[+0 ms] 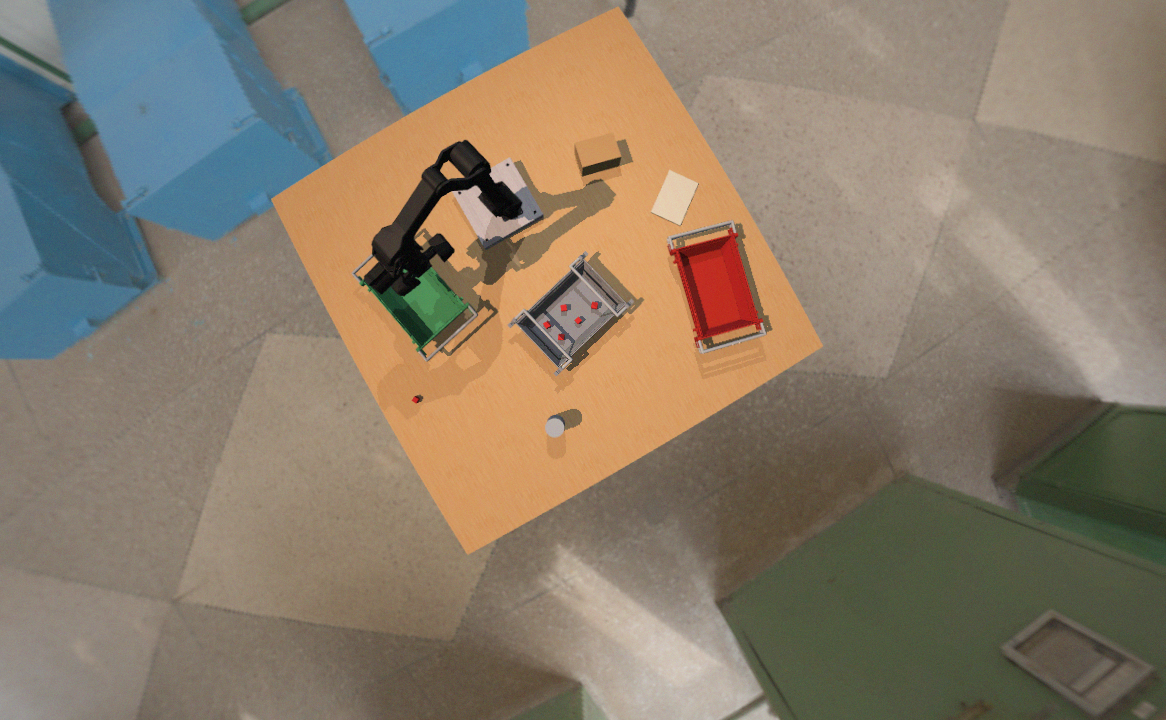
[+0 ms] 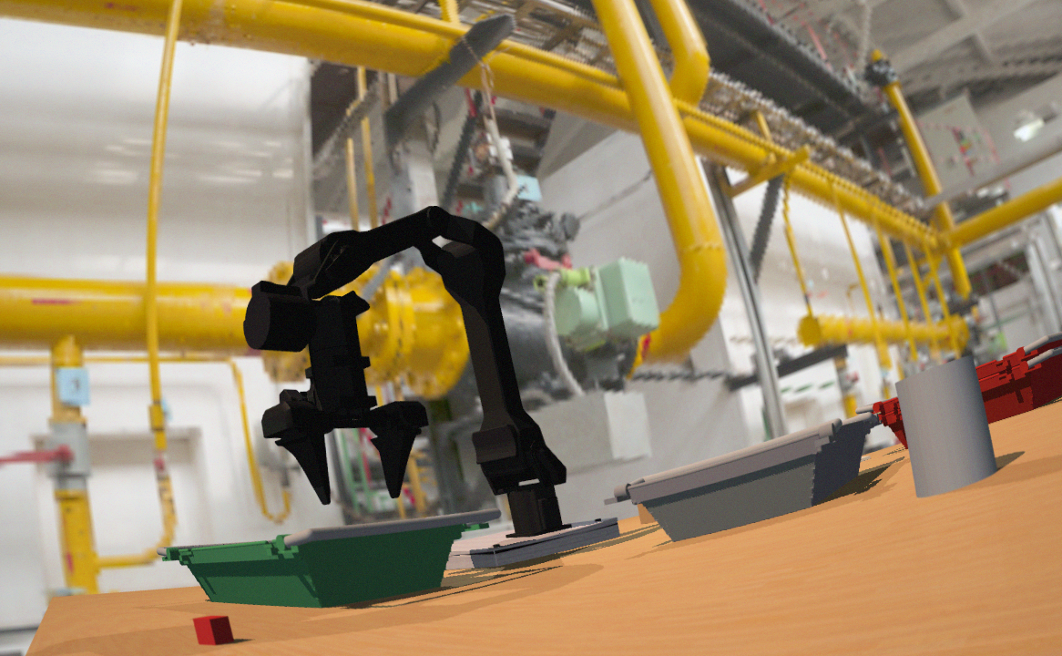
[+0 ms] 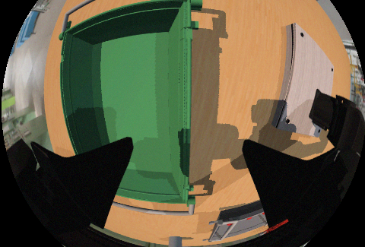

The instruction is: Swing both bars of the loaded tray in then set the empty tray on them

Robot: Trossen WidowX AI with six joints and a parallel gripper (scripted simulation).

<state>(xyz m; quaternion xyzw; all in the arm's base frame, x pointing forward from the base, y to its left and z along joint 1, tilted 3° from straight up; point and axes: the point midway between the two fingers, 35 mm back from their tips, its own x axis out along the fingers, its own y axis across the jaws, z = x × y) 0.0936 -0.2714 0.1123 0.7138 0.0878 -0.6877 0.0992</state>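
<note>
Now: gripper tip 80 mm to the left of the green tray, 50 mm above it and 20 mm short of it. From my gripper tip the other things lie so: cardboard box (580 mm to the left, 140 mm behind, 60 mm below); red block (300 mm ahead, 230 mm to the right, 90 mm below); grey cylinder (550 mm ahead, 120 mm to the left, 60 mm below).
</note>
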